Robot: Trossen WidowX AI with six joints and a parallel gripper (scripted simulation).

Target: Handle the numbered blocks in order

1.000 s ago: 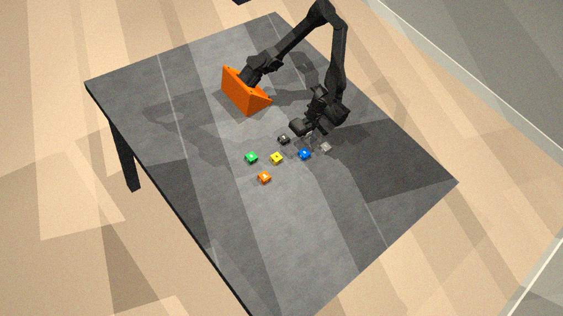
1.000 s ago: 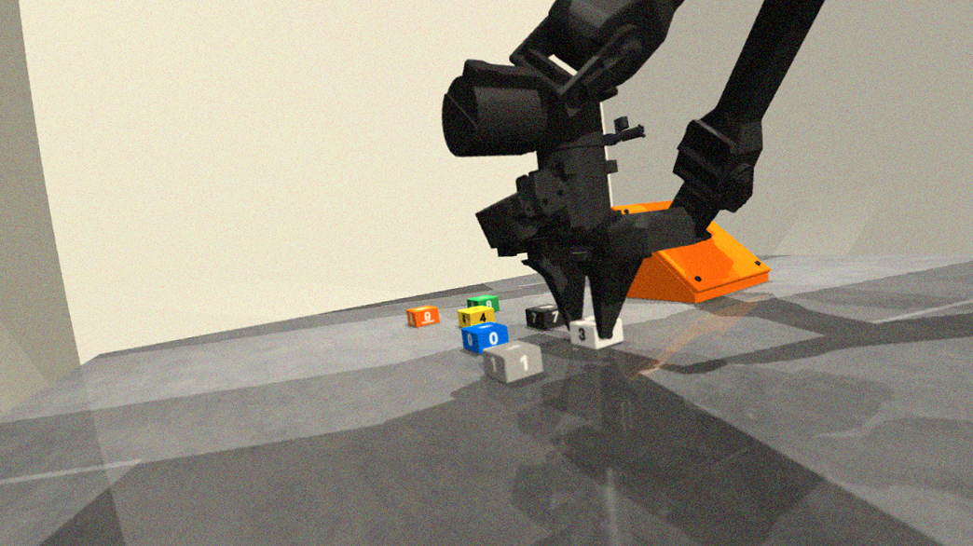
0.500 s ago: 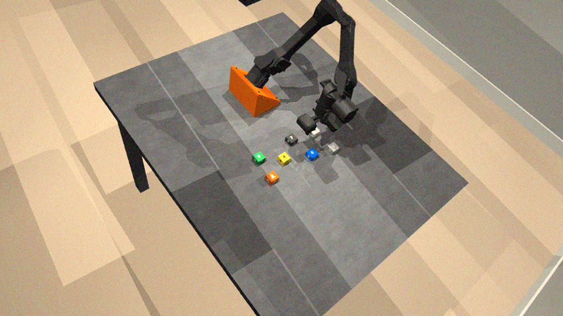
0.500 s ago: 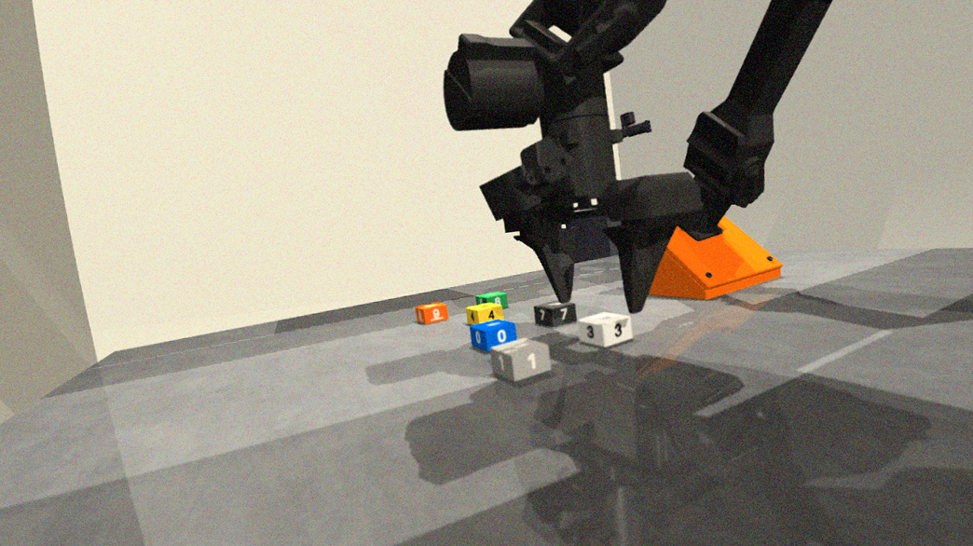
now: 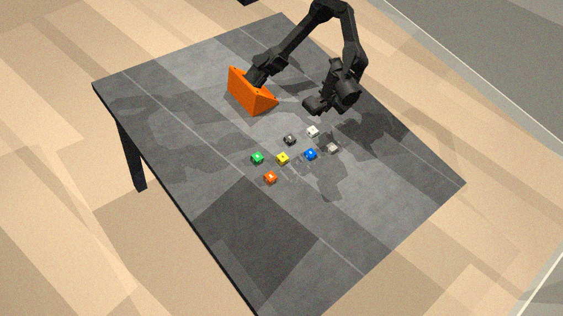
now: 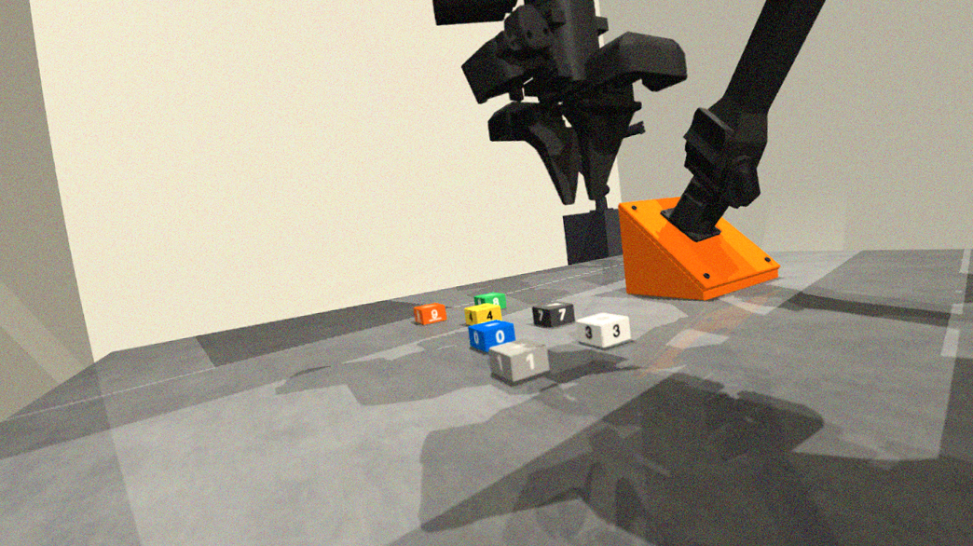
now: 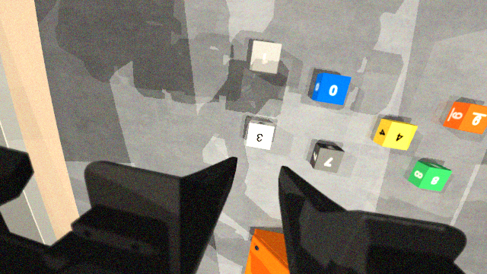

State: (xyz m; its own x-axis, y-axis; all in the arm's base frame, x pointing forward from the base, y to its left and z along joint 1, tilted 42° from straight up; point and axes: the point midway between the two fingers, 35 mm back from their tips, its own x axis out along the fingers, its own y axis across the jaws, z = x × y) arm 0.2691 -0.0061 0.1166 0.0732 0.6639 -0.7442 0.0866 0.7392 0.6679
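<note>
Right now my gripper tip is 17 cm to the left of the yellow 4 block, 11 cm above it and 1 cm short of it. The rest, counted from my gripper tip: white 3 block 11 cm below, 1 cm behind; then blue 0 block 11 cm below, 8 cm to the right, 6 cm ahead; then grey 1 block 11 cm below, 9 cm ahead.
</note>
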